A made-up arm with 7 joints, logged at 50 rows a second.
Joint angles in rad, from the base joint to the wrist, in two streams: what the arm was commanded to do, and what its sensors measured. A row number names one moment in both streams.
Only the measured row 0 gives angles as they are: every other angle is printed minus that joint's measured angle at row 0.
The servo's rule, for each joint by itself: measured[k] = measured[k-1] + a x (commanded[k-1-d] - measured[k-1]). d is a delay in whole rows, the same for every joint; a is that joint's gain. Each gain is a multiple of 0.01, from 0.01 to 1. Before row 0 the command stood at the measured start. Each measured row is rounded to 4 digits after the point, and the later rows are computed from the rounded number. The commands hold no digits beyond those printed.
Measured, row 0:
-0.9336, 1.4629, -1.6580, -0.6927, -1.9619, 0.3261, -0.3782
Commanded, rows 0 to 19:
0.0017, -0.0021, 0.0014, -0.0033, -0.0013, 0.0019, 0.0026
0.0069, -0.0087, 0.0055, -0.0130, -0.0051, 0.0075, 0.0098
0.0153, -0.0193, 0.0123, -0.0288, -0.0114, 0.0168, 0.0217
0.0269, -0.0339, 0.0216, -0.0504, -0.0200, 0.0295, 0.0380
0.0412, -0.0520, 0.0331, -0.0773, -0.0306, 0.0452, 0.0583
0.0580, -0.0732, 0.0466, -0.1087, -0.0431, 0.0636, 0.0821
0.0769, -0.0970, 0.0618, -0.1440, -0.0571, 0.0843, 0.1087
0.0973, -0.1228, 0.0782, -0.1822, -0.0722, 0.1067, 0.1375
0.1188, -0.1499, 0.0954, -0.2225, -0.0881, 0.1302, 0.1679
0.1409, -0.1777, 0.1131, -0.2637, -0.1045, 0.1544, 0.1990
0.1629, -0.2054, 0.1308, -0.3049, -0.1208, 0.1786, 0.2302
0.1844, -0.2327, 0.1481, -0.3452, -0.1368, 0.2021, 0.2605
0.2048, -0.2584, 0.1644, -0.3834, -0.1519, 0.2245, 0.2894
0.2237, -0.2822, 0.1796, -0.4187, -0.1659, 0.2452, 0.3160
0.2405, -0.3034, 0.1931, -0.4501, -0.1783, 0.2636, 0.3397
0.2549, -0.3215, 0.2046, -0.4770, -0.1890, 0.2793, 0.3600
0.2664, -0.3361, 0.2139, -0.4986, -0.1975, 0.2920, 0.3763
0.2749, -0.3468, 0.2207, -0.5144, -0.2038, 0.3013, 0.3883
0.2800, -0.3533, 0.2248, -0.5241, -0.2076, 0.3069, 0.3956
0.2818, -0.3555, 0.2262, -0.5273, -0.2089, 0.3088, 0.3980
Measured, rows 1 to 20:
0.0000, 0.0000, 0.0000, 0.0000, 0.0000, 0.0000, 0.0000
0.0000, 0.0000, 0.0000, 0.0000, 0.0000, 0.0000, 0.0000
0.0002, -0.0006, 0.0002, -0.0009, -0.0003, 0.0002, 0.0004
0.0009, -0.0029, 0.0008, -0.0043, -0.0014, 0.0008, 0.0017
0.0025, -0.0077, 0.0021, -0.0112, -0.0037, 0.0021, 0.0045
0.0052, -0.0153, 0.0042, -0.0222, -0.0074, 0.0043, 0.0092
0.0092, -0.0259, 0.0074, -0.0376, -0.0127, 0.0076, 0.0161
0.0146, -0.0396, 0.0117, -0.0575, -0.0197, 0.0121, 0.0253
0.0215, -0.0562, 0.0172, -0.0817, -0.0283, 0.0179, 0.0370
0.0298, -0.0755, 0.0239, -0.1098, -0.0384, 0.0250, 0.0511
0.0396, -0.0971, 0.0318, -0.1414, -0.0498, 0.0334, 0.0675
0.0507, -0.1205, 0.0407, -0.1756, -0.0624, 0.0431, 0.0859
0.0630, -0.1451, 0.0506, -0.2118, -0.0758, 0.0539, 0.1061
0.0764, -0.1705, 0.0613, -0.2492, -0.0898, 0.0658, 0.1277
0.0905, -0.1960, 0.0726, -0.2868, -0.1041, 0.0785, 0.1503
0.1052, -0.2210, 0.0844, -0.3237, -0.1183, 0.0918, 0.1735
0.1201, -0.2449, 0.0964, -0.3591, -0.1321, 0.1055, 0.1968
0.1349, -0.2671, 0.1083, -0.3921, -0.1452, 0.1194, 0.2196
0.1494, -0.2871, 0.1199, -0.4219, -0.1572, 0.1332, 0.2415
0.1632, -0.3044, 0.1310, -0.4478, -0.1679, 0.1466, 0.2621
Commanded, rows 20 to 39:
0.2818, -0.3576, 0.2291, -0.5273, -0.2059, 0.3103, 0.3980
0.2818, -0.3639, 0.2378, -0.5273, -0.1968, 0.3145, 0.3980
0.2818, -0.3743, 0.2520, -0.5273, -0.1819, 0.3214, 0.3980
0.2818, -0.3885, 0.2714, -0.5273, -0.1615, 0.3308, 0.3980
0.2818, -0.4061, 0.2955, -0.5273, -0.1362, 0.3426, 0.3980
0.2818, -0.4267, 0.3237, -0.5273, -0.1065, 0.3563, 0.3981
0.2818, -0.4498, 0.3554, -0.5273, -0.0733, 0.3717, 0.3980
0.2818, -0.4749, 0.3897, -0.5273, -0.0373, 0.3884, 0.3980
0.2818, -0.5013, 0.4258, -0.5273, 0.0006, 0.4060, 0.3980
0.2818, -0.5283, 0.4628, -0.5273, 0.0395, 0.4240, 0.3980
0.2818, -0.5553, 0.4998, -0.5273, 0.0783, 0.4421, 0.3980
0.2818, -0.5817, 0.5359, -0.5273, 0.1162, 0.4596, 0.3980
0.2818, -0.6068, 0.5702, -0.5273, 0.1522, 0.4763, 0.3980
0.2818, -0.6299, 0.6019, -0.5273, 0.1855, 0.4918, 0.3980
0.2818, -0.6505, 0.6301, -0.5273, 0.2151, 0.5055, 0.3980
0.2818, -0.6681, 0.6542, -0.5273, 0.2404, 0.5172, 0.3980
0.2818, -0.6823, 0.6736, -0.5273, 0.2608, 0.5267, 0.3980
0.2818, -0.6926, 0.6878, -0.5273, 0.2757, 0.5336, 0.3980
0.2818, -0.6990, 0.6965, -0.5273, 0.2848, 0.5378, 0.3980
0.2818, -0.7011, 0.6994, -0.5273, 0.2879, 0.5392, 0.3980
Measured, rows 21 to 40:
0.1760, -0.3186, 0.1413, -0.4692, -0.1770, 0.1594, 0.2808
0.1876, -0.3293, 0.1506, -0.4855, -0.1843, 0.1714, 0.2972
0.1980, -0.3375, 0.1592, -0.4972, -0.1893, 0.1825, 0.3113
0.2072, -0.3452, 0.1678, -0.5056, -0.1910, 0.1931, 0.3234
0.2154, -0.3536, 0.1771, -0.5117, -0.1889, 0.2034, 0.3338
0.2227, -0.3637, 0.1875, -0.5161, -0.1826, 0.2136, 0.3428
0.2292, -0.3760, 0.1994, -0.5192, -0.1719, 0.2239, 0.3505
0.2350, -0.3907, 0.2131, -0.5215, -0.1569, 0.2345, 0.3572
0.2401, -0.4078, 0.2288, -0.5231, -0.1377, 0.2455, 0.3629
0.2447, -0.4273, 0.2465, -0.5243, -0.1146, 0.2569, 0.3678
0.2488, -0.4488, 0.2662, -0.5251, -0.0881, 0.2688, 0.3720
0.2524, -0.4719, 0.2878, -0.5257, -0.0588, 0.2812, 0.3756
0.2556, -0.4961, 0.3111, -0.5261, -0.0273, 0.2941, 0.3787
0.2585, -0.5209, 0.3358, -0.5264, 0.0057, 0.3073, 0.3814
0.2611, -0.5458, 0.3616, -0.5267, 0.0394, 0.3208, 0.3837
0.2634, -0.5702, 0.3880, -0.5269, 0.0730, 0.3345, 0.3857
0.2654, -0.5935, 0.4146, -0.5270, 0.1057, 0.3482, 0.3874
0.2672, -0.6151, 0.4410, -0.5271, 0.1367, 0.3617, 0.3889
0.2688, -0.6346, 0.4666, -0.5272, 0.1652, 0.3749, 0.3902
0.2702, -0.6514, 0.4909, -0.5272, 0.1906, 0.3876, 0.3913

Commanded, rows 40 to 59:
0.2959, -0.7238, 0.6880, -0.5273, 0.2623, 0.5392, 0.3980
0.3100, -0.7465, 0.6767, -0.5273, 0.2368, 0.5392, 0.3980
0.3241, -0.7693, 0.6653, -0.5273, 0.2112, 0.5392, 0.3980
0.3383, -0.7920, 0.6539, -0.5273, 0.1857, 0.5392, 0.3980
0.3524, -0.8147, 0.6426, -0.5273, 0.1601, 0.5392, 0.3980
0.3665, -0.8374, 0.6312, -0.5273, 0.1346, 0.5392, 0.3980
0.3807, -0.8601, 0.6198, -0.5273, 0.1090, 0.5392, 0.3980
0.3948, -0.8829, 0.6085, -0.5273, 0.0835, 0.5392, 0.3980
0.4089, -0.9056, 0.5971, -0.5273, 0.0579, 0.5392, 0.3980
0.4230, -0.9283, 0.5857, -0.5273, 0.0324, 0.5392, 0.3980
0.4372, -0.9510, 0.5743, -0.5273, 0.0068, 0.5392, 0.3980
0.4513, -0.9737, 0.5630, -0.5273, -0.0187, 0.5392, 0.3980
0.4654, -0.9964, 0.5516, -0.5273, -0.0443, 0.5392, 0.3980
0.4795, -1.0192, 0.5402, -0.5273, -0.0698, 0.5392, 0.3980
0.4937, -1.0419, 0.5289, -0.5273, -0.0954, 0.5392, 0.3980
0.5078, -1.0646, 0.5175, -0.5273, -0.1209, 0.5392, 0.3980
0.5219, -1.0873, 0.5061, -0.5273, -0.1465, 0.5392, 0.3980
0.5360, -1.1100, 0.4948, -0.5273, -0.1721, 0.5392, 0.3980
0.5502, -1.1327, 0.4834, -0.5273, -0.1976, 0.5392, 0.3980
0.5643, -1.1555, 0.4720, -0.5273, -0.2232, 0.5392, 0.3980
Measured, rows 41 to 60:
0.2715, -0.6652, 0.5135, -0.5272, 0.2123, 0.3996, 0.3922
0.2726, -0.6756, 0.5339, -0.5272, 0.2297, 0.4108, 0.3930
0.2752, -0.6896, 0.5509, -0.5272, 0.2372, 0.4211, 0.3937
0.2790, -0.7061, 0.5647, -0.5272, 0.2371, 0.4305, 0.3943
0.2840, -0.7244, 0.5758, -0.5272, 0.2311, 0.4392, 0.3948
0.2900, -0.7440, 0.5844, -0.5272, 0.2207, 0.4472, 0.3952
0.2969, -0.7645, 0.5908, -0.5272, 0.2068, 0.4546, 0.3956
0.3046, -0.7856, 0.5952, -0.5272, 0.1902, 0.4614, 0.3959
0.3130, -0.8072, 0.5979, -0.5272, 0.1715, 0.4676, 0.3962
0.3220, -0.8292, 0.5991, -0.5272, 0.1513, 0.4733, 0.3965
0.3316, -0.8514, 0.5989, -0.5272, 0.1298, 0.4786, 0.3967
0.3417, -0.8737, 0.5974, -0.5272, 0.1074, 0.4834, 0.3969
0.3522, -0.8961, 0.5949, -0.5272, 0.0843, 0.4879, 0.3971
0.3631, -0.9186, 0.5914, -0.5272, 0.0606, 0.4920, 0.3972
0.3744, -0.9412, 0.5870, -0.5272, 0.0365, 0.4958, 0.3973
0.3860, -0.9638, 0.5819, -0.5272, 0.0121, 0.4993, 0.3974
0.3978, -0.9864, 0.5761, -0.5272, -0.0126, 0.5025, 0.3975
0.4099, -1.0091, 0.5697, -0.5272, -0.0375, 0.5054, 0.3976
0.4222, -1.0318, 0.5627, -0.5272, -0.0626, 0.5081, 0.3977
0.4347, -1.0545, 0.5552, -0.5272, -0.0878, 0.5106, 0.3977

